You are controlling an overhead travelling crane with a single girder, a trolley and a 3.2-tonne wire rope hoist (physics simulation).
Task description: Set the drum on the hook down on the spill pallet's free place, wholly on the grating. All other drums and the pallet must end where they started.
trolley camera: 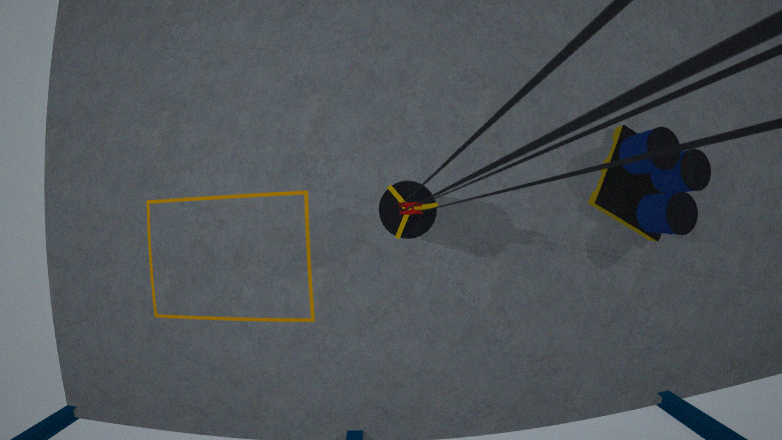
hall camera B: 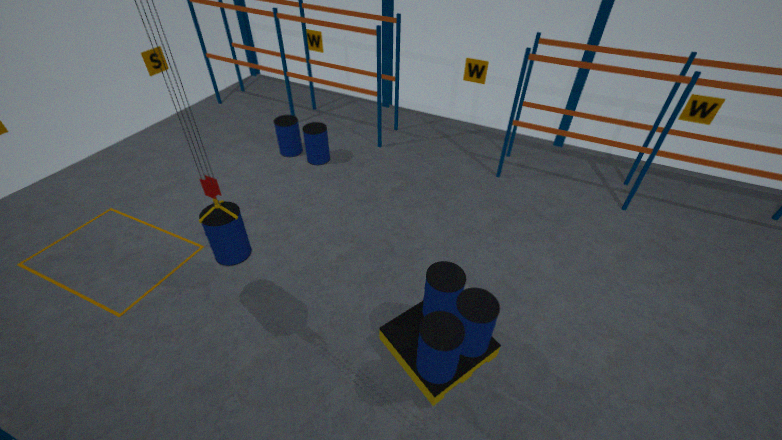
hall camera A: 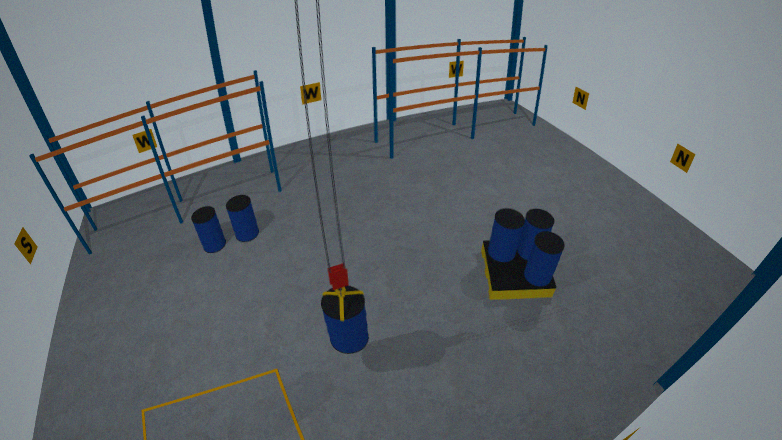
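Note:
A blue drum with a black lid [hall camera A: 347,334] [hall camera B: 229,245] [trolley camera: 392,217] hangs upright off the floor, its shadow apart from it. My gripper [hall camera A: 342,298] [hall camera B: 218,210] [trolley camera: 409,209], a yellow three-armed drum clamp under the red hook block [hall camera A: 337,276] [hall camera B: 209,187], is shut on its rim. The spill pallet [hall camera A: 522,293] [hall camera B: 406,367] [trolley camera: 623,221] stands apart from it, to the right in all views. Three blue drums stand on the pallet; its free place is the bare black grating [hall camera A: 505,278] [hall camera B: 403,331] [trolley camera: 615,191], at the pallet's left corner in hall camera B.
Two blue drums [hall camera A: 209,232] [hall camera A: 243,221] [hall camera B: 288,137] [hall camera B: 317,146] stand near the left rack [hall camera A: 164,169] [hall camera B: 379,87]. Another rack [hall camera A: 391,131] [hall camera B: 515,123] stands along the W wall. A yellow outlined rectangle [hall camera A: 210,390] [hall camera B: 158,227] [trolley camera: 228,197] is marked on the floor.

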